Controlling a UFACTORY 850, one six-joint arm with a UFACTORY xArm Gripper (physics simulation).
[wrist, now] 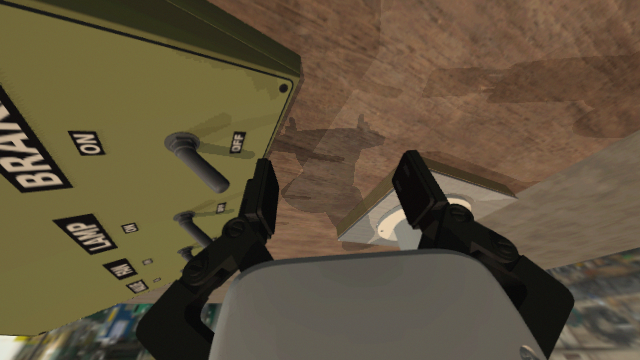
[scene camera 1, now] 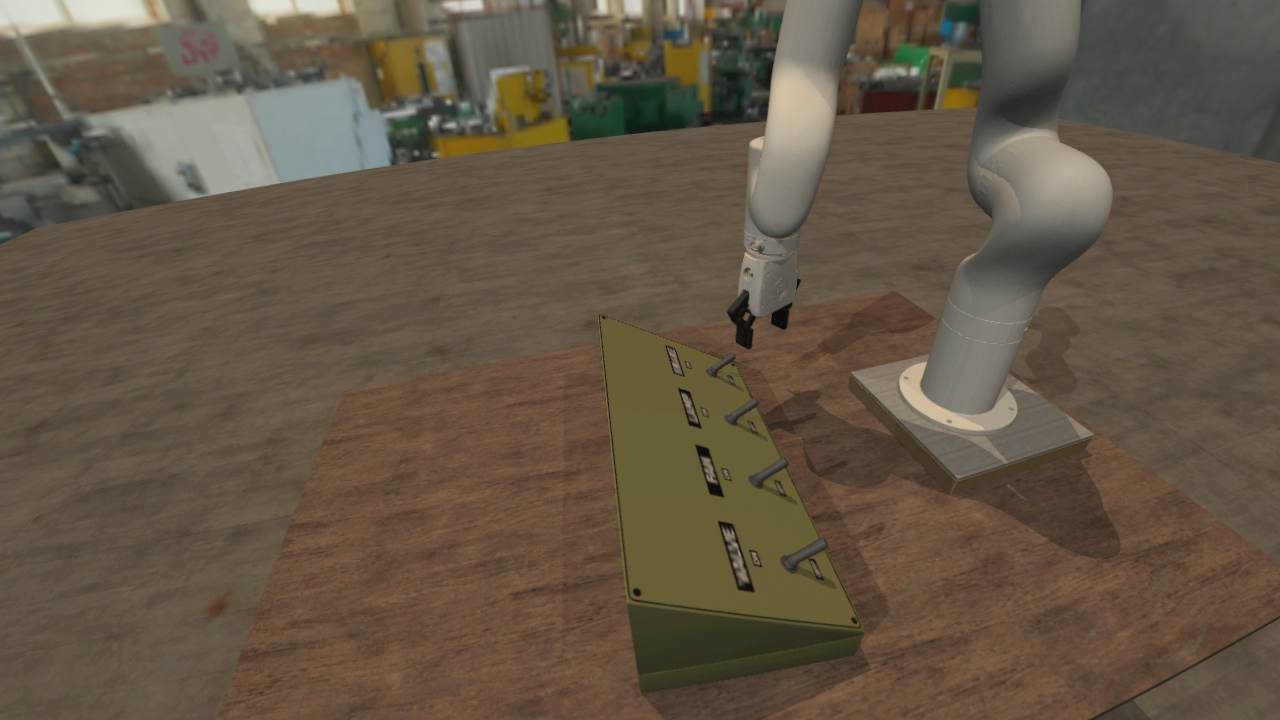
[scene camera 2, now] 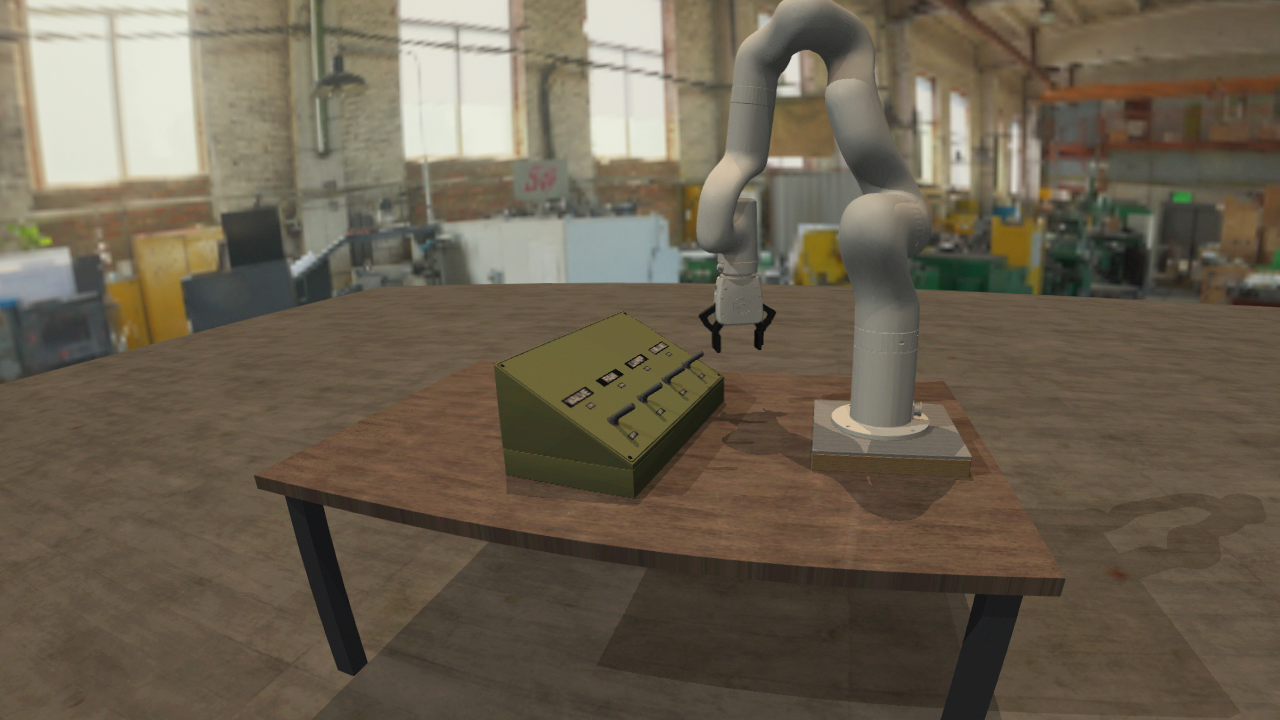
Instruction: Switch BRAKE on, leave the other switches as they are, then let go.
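The olive switch panel (scene camera 1: 657,501) (scene camera 2: 546,429) (wrist: 125,85) carries several grey toggle levers in a row. The BRAKE lever (scene camera 1: 721,365) (scene camera 2: 692,359) (wrist: 204,167), at the far end, leans toward its OFF label (wrist: 237,142), away from its ON label (wrist: 87,143). The LAMP lever (scene camera 1: 741,412) (wrist: 195,230), FAN lever (scene camera 1: 768,472) and VALVE lever (scene camera 1: 803,555) also lean to the OFF side. My gripper (scene camera 1: 762,332) (scene camera 2: 737,344) (wrist: 336,169) is open and empty, above and beside the panel's far low corner, on the OFF side of the BRAKE lever and apart from it.
The panel stands on a brown wooden table (scene camera 1: 429,537) (scene camera 2: 384,474). The arm's base plate (scene camera 1: 966,447) (scene camera 2: 890,443) (wrist: 367,230) lies on the table across from the panel's low edge. The LAMP, FAN and VALVE levers run from the BRAKE lever toward the near end in scene camera 1.
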